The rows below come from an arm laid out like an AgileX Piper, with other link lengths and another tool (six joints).
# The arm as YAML. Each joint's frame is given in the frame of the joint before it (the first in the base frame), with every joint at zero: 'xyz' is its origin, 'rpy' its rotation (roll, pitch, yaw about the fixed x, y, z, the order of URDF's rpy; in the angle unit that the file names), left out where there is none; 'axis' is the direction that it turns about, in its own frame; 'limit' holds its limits. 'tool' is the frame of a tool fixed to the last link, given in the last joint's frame.
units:
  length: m
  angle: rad
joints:
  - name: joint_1
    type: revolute
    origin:
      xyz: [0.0, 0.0, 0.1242]
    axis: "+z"
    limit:
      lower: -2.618
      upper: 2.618
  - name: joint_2
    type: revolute
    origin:
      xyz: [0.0, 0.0, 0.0]
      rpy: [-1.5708, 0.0, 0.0]
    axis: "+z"
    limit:
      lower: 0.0
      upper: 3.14
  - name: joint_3
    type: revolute
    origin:
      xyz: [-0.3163, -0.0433, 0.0]
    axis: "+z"
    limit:
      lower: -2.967
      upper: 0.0
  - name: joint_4
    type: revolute
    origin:
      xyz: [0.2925, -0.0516, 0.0]
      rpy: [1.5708, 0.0, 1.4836]
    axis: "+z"
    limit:
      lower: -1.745
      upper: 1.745
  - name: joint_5
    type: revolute
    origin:
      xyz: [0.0, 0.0, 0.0]
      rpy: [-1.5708, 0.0, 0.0]
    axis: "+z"
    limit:
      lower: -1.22
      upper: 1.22
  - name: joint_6
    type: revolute
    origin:
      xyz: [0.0, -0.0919, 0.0]
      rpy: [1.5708, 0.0, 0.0]
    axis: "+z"
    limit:
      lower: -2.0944
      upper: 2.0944
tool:
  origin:
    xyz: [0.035, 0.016, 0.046]
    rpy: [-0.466, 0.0, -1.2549]
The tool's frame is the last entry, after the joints.
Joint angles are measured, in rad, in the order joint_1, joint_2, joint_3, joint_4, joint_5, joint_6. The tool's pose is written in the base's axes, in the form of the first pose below.
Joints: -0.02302 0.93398 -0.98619 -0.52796 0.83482 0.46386
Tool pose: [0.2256, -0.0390, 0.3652], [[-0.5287, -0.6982, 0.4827], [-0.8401, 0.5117, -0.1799], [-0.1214, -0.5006, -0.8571]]
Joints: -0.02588 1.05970 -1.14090 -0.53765 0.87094 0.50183
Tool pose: [0.2596, -0.0418, 0.3909], [[-0.5625, -0.6689, 0.4860], [-0.8138, 0.5518, -0.1824], [-0.1462, -0.4981, -0.8547]]
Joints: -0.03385 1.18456 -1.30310 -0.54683 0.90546 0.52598
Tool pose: [0.2948, -0.0467, 0.4150], [[-0.5919, -0.6372, 0.4937], [-0.7888, 0.5839, -0.1921], [-0.1659, -0.5031, -0.8482]]
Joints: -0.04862 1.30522 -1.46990 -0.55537 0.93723 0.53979
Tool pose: [0.3291, -0.0545, 0.4373], [[-0.6186, -0.6004, 0.5067], [-0.7637, 0.6111, -0.2082], [-0.1847, -0.5158, -0.8366]]
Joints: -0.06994 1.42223 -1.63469 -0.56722 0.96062 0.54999
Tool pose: [0.3623, -0.0659, 0.4563], [[-0.6437, -0.5575, 0.5243], [-0.7378, 0.6340, -0.2316], [-0.2033, -0.5359, -0.8194]]
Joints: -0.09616 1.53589 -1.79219 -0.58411 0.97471 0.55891
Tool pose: [0.3939, -0.0809, 0.4704], [[-0.6674, -0.5104, 0.5423], [-0.7116, 0.6517, -0.2625], [-0.2194, -0.5611, -0.7982]]
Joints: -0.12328 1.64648 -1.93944 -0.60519 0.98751 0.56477
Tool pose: [0.4231, -0.0983, 0.4781], [[-0.6920, -0.4659, 0.5514], [-0.6853, 0.6641, -0.2990], [-0.2269, -0.5848, -0.7788]]
